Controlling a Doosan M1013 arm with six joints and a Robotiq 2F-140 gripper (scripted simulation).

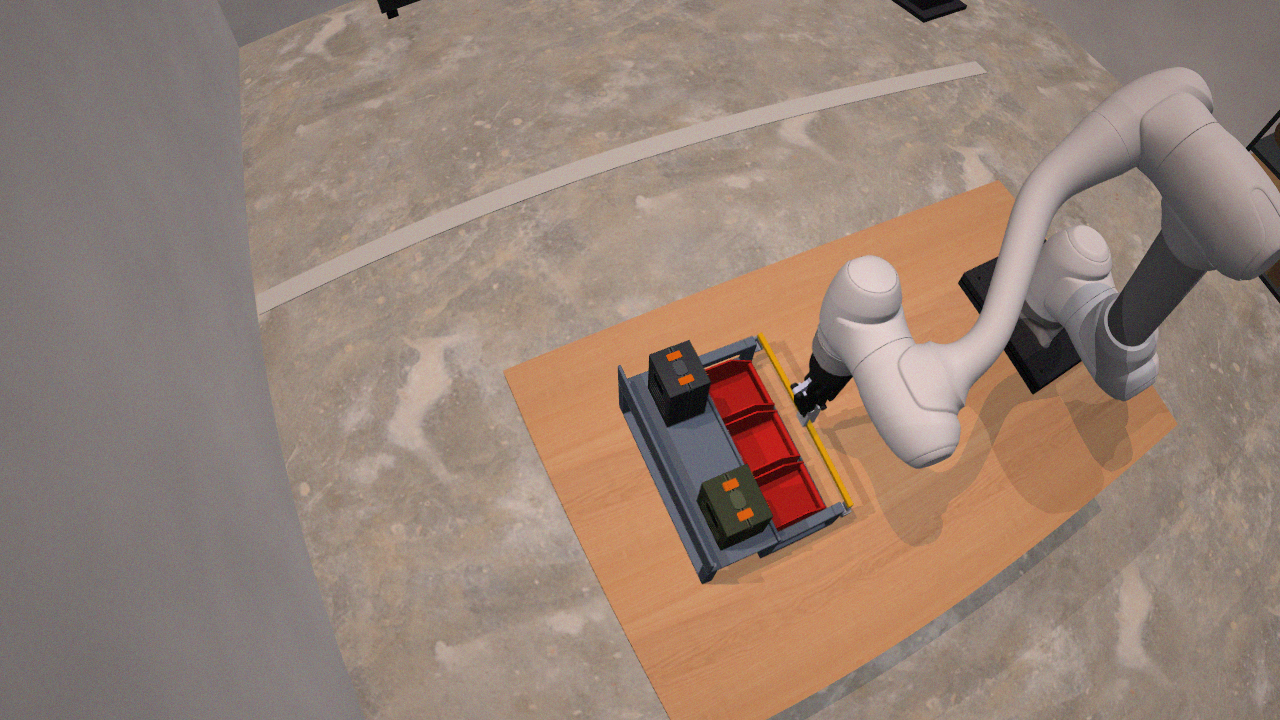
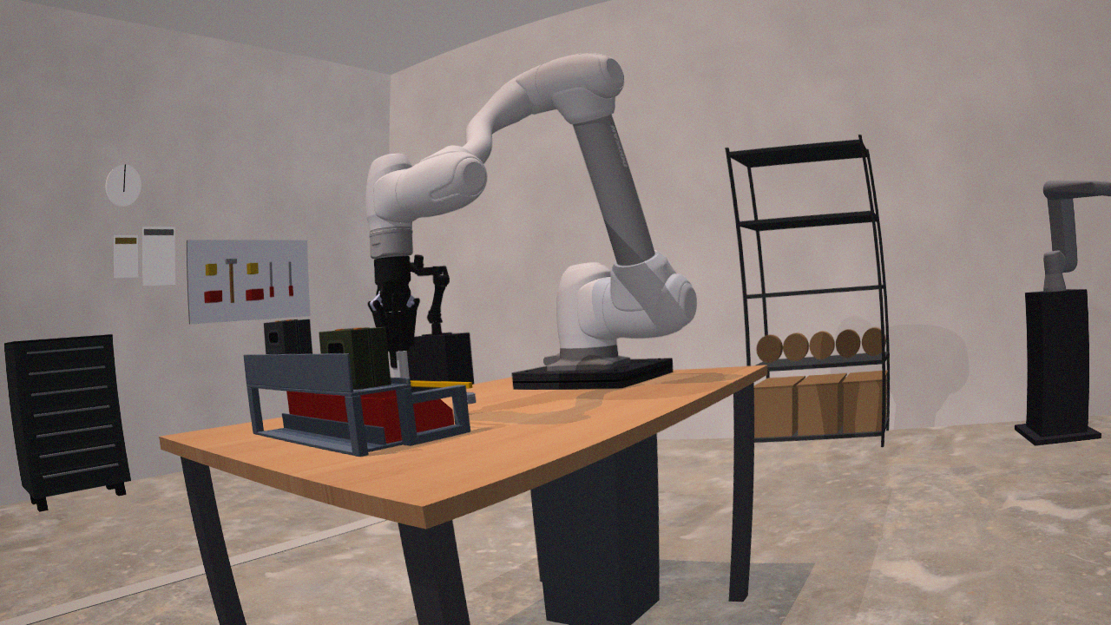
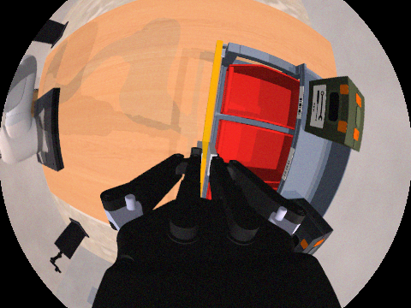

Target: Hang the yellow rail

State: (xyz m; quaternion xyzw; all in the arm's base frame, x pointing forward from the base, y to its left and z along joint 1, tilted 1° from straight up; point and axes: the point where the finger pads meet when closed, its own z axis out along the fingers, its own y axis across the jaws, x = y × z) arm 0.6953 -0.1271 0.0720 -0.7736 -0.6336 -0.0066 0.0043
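The rack bar lies 110 mm below my hand and 20 mm ahead of it. Also, from my hand: green box 230 mm ahead, 70 mm to the left, 40 mm above; then yellow rail 30 mm below; then black box 180 mm ahead, 160 mm to the right, 50 mm above.
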